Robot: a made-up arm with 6 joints. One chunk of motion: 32 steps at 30 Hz.
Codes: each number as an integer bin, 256 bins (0 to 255) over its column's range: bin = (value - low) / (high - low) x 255, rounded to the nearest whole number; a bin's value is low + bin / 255 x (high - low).
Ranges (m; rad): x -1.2..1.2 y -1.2..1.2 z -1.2..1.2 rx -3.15..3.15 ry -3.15..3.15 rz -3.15..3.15
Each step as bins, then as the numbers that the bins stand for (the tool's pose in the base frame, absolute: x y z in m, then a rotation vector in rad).
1 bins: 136 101 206 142 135 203
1 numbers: 0.0800 -0.2494 0.7388 0.3582 0.1853 1.8653
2 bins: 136 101 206 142 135 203
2 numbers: 0.0800 -0.2494 0.7388 0.3582 0.1853 1.8653
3 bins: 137 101 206 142 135 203
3 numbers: 0.0894 -0.2494 0.7388 0.3582 0.1853 1.8653
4 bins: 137 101 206 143 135 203
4 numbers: 0.0894 -0.2494 0.7388 0.3829 0.1853 1.8653
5 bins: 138 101 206 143 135 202
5 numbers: 0.0988 -0.2494 0.7388 0.3829 0.1853 1.8406
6 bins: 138 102 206 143 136 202
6 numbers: 0.0988 -0.2400 0.7388 0.3829 0.2100 1.8406
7 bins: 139 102 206 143 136 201
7 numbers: 0.1082 -0.2400 0.7388 0.3829 0.2100 1.8159
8 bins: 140 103 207 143 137 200
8 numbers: 0.1176 -0.2306 0.7482 0.3829 0.2347 1.7912
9 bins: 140 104 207 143 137 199
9 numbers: 0.1176 -0.2212 0.7482 0.3829 0.2347 1.7665
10 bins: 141 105 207 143 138 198
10 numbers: 0.1271 -0.2118 0.7482 0.3829 0.2594 1.7418
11 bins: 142 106 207 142 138 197
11 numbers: 0.1365 -0.2024 0.7482 0.3582 0.2594 1.7171
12 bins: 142 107 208 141 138 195
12 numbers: 0.1365 -0.1929 0.7576 0.3335 0.2594 1.6676
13 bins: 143 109 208 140 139 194
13 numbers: 0.1459 -0.1741 0.7576 0.3088 0.2841 1.6429
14 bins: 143 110 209 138 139 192
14 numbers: 0.1459 -0.1647 0.7671 0.2594 0.2841 1.5935
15 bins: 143 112 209 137 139 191
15 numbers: 0.1459 -0.1459 0.7671 0.2347 0.2841 1.5688
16 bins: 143 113 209 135 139 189
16 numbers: 0.1459 -0.1365 0.7671 0.1853 0.2841 1.5194
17 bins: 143 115 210 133 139 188
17 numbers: 0.1459 -0.1176 0.7765 0.1359 0.2841 1.4947
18 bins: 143 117 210 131 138 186
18 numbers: 0.1459 -0.0988 0.7765 0.0865 0.2594 1.4453
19 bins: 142 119 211 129 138 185
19 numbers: 0.1365 -0.0800 0.7859 0.0371 0.2594 1.4206
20 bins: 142 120 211 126 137 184
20 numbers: 0.1365 -0.0706 0.7859 -0.0371 0.2347 1.3959
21 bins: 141 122 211 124 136 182
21 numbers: 0.1271 -0.0518 0.7859 -0.0865 0.2100 1.3465
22 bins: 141 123 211 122 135 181
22 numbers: 0.1271 -0.0424 0.7859 -0.1359 0.1853 1.3218
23 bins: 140 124 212 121 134 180
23 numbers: 0.1176 -0.0329 0.7953 -0.1606 0.1606 1.2971
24 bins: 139 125 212 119 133 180
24 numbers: 0.1082 -0.0235 0.7953 -0.2100 0.1359 1.2971
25 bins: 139 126 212 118 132 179
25 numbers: 0.1082 -0.0141 0.7953 -0.2347 0.1112 1.2724
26 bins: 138 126 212 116 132 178
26 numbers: 0.0988 -0.0141 0.7953 -0.2841 0.1112 1.2476
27 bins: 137 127 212 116 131 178
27 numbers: 0.0894 -0.0047 0.7953 -0.2841 0.0865 1.2476
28 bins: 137 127 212 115 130 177
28 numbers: 0.0894 -0.0047 0.7953 -0.3088 0.0618 1.2229
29 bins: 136 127 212 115 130 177
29 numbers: 0.0800 -0.0047 0.7953 -0.3088 0.0618 1.2229
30 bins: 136 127 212 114 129 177
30 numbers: 0.0800 -0.0047 0.7953 -0.3335 0.0371 1.2229
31 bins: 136 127 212 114 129 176
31 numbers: 0.0800 -0.0047 0.7953 -0.3335 0.0371 1.1982
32 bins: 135 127 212 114 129 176
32 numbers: 0.0706 -0.0047 0.7953 -0.3335 0.0371 1.1982
